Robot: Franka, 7 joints.
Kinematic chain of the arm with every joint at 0, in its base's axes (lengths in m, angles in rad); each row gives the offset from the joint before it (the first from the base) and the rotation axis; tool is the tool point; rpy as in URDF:
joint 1: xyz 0 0 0.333 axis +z
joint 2: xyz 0 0 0 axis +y
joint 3: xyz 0 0 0.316 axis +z
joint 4: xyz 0.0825 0 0 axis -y
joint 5: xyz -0.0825 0 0.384 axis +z
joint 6: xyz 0 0 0 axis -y
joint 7: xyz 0.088 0 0 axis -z
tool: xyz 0 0 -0.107 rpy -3.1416 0 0
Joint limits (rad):
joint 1: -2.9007..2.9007
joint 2: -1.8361..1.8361
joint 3: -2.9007..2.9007
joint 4: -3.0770..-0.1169
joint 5: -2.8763..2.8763
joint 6: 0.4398..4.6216
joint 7: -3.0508..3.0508
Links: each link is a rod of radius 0.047 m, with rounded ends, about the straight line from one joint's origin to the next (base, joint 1, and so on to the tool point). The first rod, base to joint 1, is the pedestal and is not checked.
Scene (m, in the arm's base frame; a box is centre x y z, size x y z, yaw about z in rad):
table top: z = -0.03
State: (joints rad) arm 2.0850 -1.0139 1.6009 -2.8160 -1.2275 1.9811 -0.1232
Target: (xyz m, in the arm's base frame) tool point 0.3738 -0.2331 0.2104
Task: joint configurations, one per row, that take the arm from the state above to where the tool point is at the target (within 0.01 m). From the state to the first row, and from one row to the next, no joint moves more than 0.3 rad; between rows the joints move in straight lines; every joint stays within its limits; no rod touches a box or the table.
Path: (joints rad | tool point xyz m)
1: 2.2481 -0.8414 1.8555 -2.7539 -1.2246 2.0479 -0.1232 | -0.3053 -0.1564 0.2109
2: 2.4113 -0.6688 2.1100 -2.6917 -1.2217 2.1148 -0.1232 | -0.1910 -0.2809 0.1464
3: 2.5744 -0.4963 2.3646 -2.6296 -1.2188 2.1816 -0.1232 | -0.0117 -0.3519 0.1212
4: 2.7376 -0.3237 2.6191 -2.5674 -1.2158 2.2484 -0.1232 | 0.1940 -0.3389 0.1432
5: 2.9007 -0.1512 2.8737 -2.5053 -1.2129 2.3152 -0.1232 | 0.3738 -0.2331 0.2104

